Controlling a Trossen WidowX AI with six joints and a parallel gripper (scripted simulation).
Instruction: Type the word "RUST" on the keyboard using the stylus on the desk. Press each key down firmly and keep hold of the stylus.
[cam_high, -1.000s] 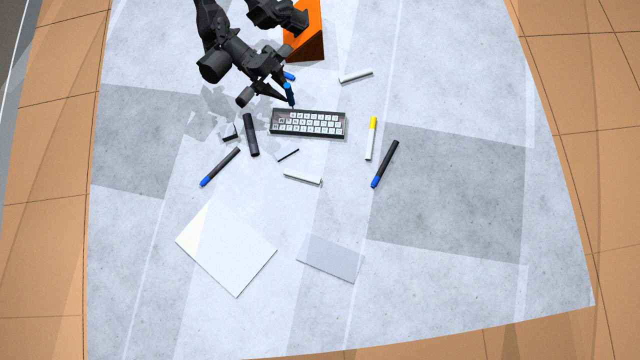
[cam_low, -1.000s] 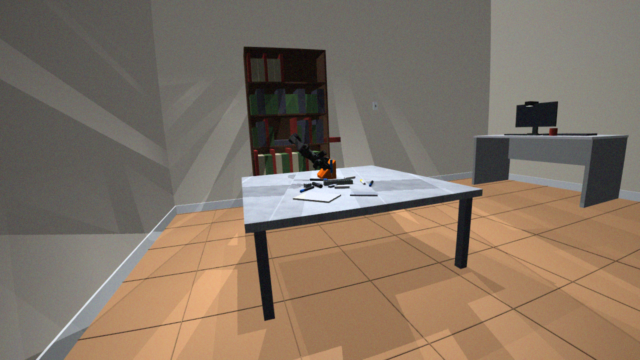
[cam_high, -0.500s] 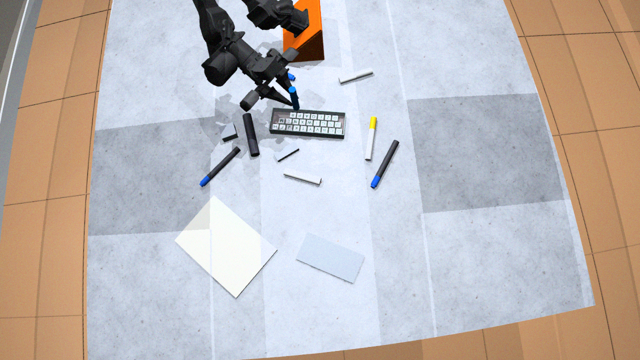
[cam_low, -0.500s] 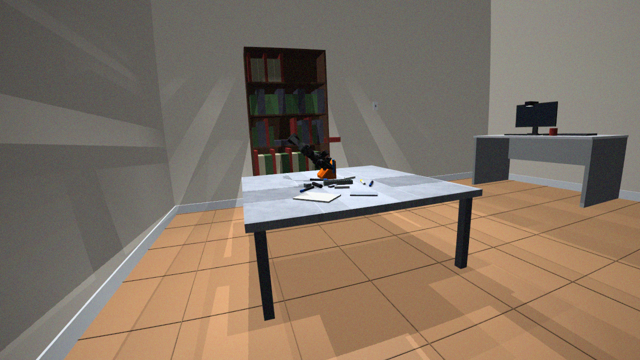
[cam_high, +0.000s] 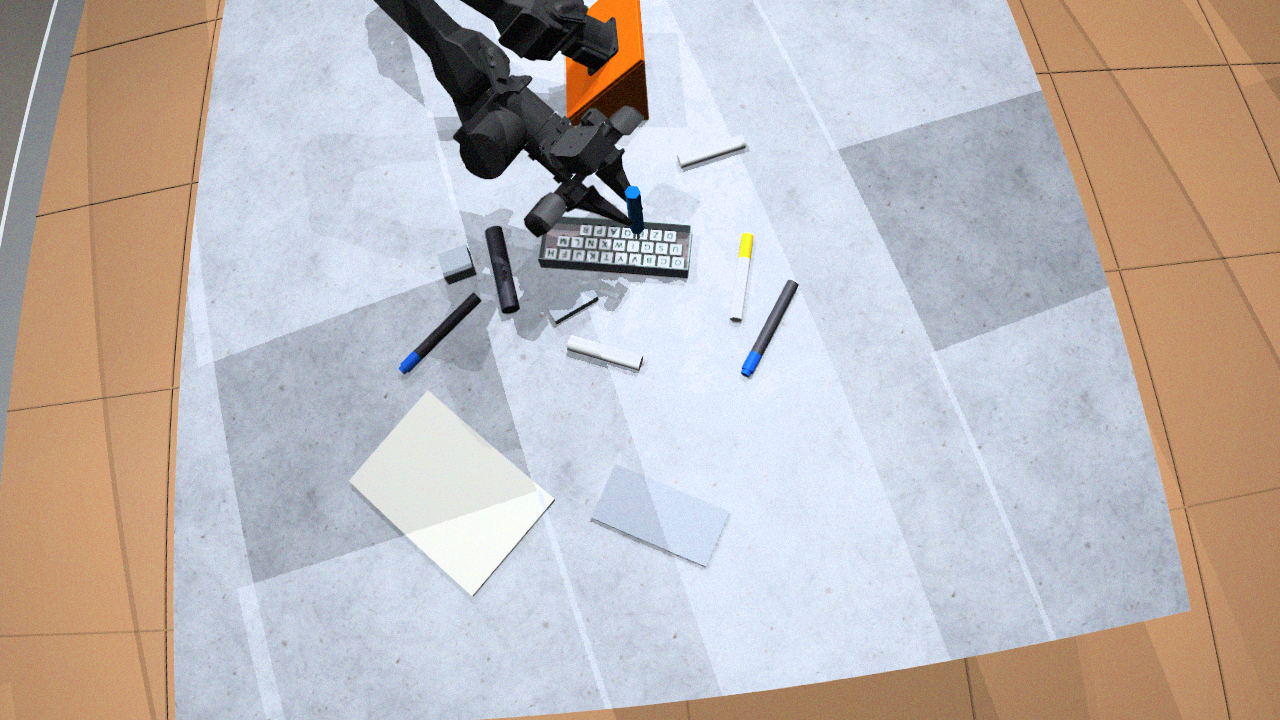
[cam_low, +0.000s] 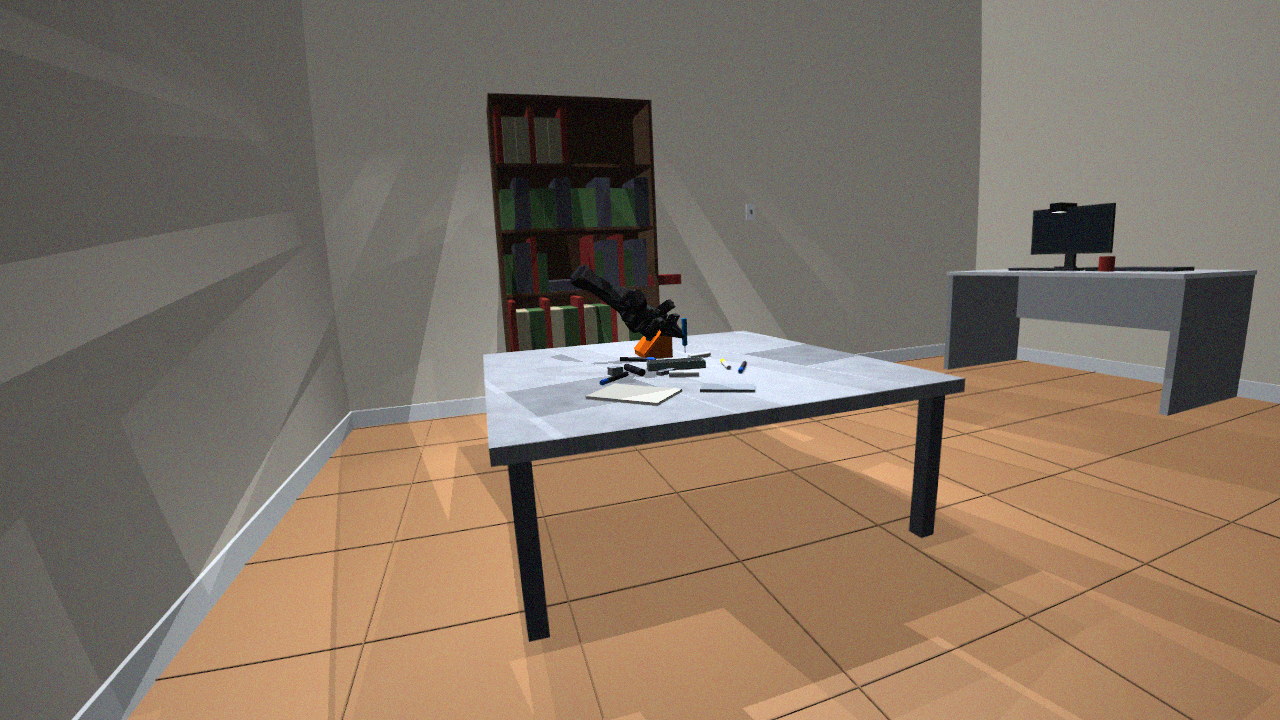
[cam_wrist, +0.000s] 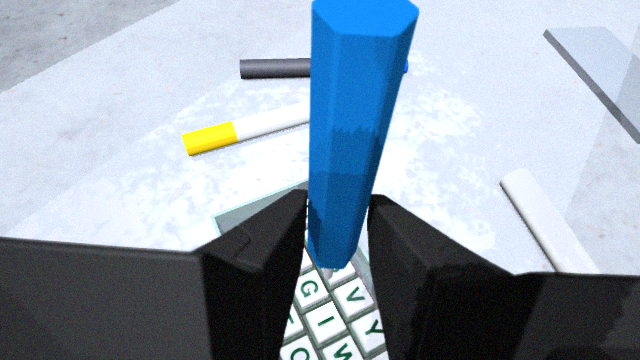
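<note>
Right now the T key is 1 cm ahead of my gripper tip, 4 cm to the right of it and 9 cm below it. Also, from my gripper tip: yellow-capped marker (4 cm ahead, 13 cm to the left, 10 cm below); blue stylus (2 cm below); dark cylinder (18 cm to the right, 9 cm below).
</note>
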